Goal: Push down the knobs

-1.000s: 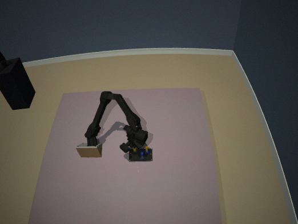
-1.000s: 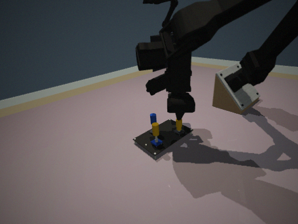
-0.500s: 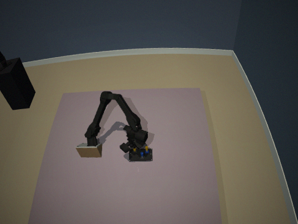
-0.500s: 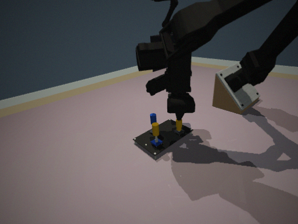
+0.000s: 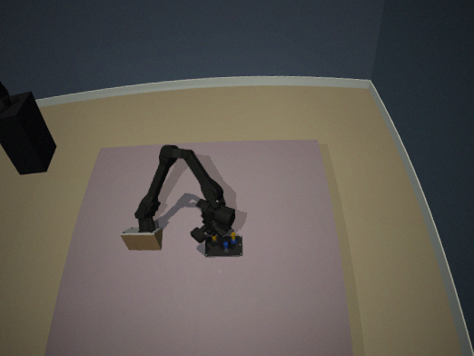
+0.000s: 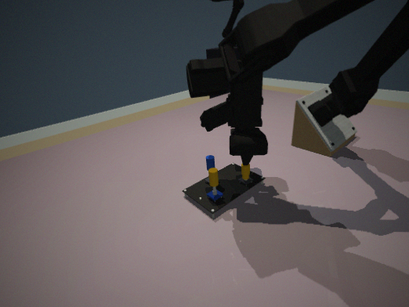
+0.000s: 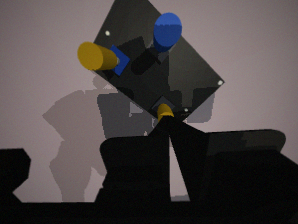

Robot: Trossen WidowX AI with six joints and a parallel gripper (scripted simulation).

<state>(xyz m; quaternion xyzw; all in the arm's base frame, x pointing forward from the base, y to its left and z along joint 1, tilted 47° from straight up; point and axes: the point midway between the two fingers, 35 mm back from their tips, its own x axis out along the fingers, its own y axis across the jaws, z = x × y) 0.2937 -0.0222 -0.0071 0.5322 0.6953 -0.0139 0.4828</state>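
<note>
Right now my gripper tip is 80 mm short of the yellow knob and 10 mm to the left of it.
</note>
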